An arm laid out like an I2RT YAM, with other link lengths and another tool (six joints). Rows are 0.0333 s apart.
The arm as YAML. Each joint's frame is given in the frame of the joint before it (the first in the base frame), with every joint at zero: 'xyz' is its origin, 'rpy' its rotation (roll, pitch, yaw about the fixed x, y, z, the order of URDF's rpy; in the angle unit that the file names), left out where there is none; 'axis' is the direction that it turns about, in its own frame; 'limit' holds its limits. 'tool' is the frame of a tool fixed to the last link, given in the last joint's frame.
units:
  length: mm
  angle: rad
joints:
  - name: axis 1
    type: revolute
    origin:
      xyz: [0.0, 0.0, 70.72]
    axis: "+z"
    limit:
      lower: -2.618
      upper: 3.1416
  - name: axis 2
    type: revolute
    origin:
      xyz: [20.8, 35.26, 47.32]
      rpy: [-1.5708, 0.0, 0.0]
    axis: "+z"
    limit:
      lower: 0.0
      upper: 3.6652
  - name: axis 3
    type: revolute
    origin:
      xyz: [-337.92, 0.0, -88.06]
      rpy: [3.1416, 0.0, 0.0]
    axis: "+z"
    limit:
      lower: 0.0
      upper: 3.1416
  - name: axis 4
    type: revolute
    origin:
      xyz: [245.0, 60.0, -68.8]
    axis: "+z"
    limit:
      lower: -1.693
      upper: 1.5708
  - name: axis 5
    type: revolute
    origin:
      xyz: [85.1, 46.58, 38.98]
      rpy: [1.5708, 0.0, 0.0]
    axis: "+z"
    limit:
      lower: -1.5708
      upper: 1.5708
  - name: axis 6
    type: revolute
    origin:
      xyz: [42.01, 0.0, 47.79]
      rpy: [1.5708, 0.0, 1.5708]
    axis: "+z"
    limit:
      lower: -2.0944
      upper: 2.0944
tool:
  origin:
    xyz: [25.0, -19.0, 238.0]
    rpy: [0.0, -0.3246, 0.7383]
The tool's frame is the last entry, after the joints.
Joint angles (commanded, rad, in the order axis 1, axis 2, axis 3, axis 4, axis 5, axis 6), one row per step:
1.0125 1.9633 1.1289 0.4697 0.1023 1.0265
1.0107 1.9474 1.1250 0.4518 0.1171 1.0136
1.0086 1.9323 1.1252 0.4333 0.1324 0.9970
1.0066 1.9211 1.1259 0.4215 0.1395 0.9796
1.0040 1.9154 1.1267 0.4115 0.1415 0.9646
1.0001 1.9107 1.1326 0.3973 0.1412 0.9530
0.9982 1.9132 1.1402 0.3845 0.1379 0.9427
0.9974 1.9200 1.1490 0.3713 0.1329 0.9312
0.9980 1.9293 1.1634 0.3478 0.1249 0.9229
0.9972 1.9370 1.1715 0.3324 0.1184 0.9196
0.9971 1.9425 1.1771 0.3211 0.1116 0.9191
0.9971 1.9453 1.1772 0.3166 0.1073 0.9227
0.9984 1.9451 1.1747 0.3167 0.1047 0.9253
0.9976 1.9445 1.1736 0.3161 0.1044 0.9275
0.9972 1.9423 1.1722 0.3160 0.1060 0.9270
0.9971 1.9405 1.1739 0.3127 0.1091 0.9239
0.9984 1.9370 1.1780 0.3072 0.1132 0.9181
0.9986 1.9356 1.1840 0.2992 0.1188 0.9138
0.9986 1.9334 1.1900 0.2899 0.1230 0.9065
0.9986 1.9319 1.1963 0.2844 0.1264 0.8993
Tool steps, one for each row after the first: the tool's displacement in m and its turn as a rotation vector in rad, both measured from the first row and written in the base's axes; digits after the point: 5 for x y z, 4 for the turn. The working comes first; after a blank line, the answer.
Tool pose at each row, in the base's axes (x y z in m, rotation vector in rad; the steps are taken from these numbers as rounded here):
0.43467 0.54375 0.14848 -0.5787 1.5642 0.7660
0.43665 0.53662 0.15174 -0.5842 1.5633 0.7421
0.43942 0.53010 0.15658 -0.5914 1.5585 0.7168
0.44108 0.52621 0.16114 -0.6023 1.5507 0.7005
0.44227 0.52348 0.16251 -0.6149 1.5473 0.6883
0.44406 0.52132 0.16447 -0.6245 1.5459 0.6789
0.44473 0.52147 0.16297 -0.6381 1.5481 0.6729
0.44474 0.52281 0.15916 -0.6564 1.5524 0.6676
0.44339 0.52539 0.15322 -0.6779 1.5640 0.6651
0.44263 0.52644 0.14746 -0.6910 1.5754 0.6636
0.44130 0.52768 0.14304 -0.7003 1.5848 0.6657
0.44003 0.52796 0.13959 -0.7026 1.5928 0.6688
0.43839 0.52841 0.13827 -0.7035 1.5957 0.6726
0.43849 0.52774 0.13781 -0.7015 1.5979 0.6728
0.43877 0.52686 0.13854 -0.7005 1.5972 0.6709
0.43944 0.52616 0.13975 -0.7017 1.5955 0.6665
0.43977 0.52613 0.14278 -0.7053 1.5904 0.6617
0.44105 0.52546 0.14465 -0.7070 1.5887 0.6542
0.44206 0.52479 0.14669 -0.7125 1.5861 0.6465
0.44329 0.52488 0.14963 -0.7165 1.5806 0.6409

0.00198 -0.00713 0.00326 -0.0153 -0.0108 -0.0109
0.00475 -0.01365 0.00810 -0.0309 -0.0257 -0.0214
0.00641 -0.01754 0.01266 -0.0426 -0.0404 -0.0237
0.00760 -0.02027 0.01403 -0.0550 -0.0498 -0.0227
0.00939 -0.02243 0.01599 -0.0651 -0.0560 -0.0220
0.01006 -0.02228 0.01449 -0.0770 -0.0583 -0.0168
0.01007 -0.02094 0.01068 -0.0922 -0.0591 -0.0081
0.00872 -0.01836 0.00474 -0.1106 -0.0528 0.0040
0.00796 -0.01731 -0.00102 -0.1235 -0.0450 0.0112
0.00663 -0.01607 -0.00544 -0.1314 -0.0372 0.0181
0.00536 -0.01579 -0.00889 -0.1342 -0.0294 0.0211
0.00372 -0.01534 -0.01021 -0.1339 -0.0255 0.0238
0.00382 -0.01601 -0.01067 -0.1335 -0.0233 0.0225
0.00410 -0.01689 -0.00994 -0.1336 -0.0245 0.0208
0.00477 -0.01759 -0.00873 -0.1360 -0.0277 0.0190
0.00510 -0.01762 -0.00570 -0.1387 -0.0344 0.0188
0.00638 -0.01829 -0.00383 -0.1430 -0.0388 0.0155
0.00739 -0.01896 -0.00179 -0.1493 -0.0446 0.0147
0.00862 -0.01887 0.00115 -0.1525 -0.0520 0.0143

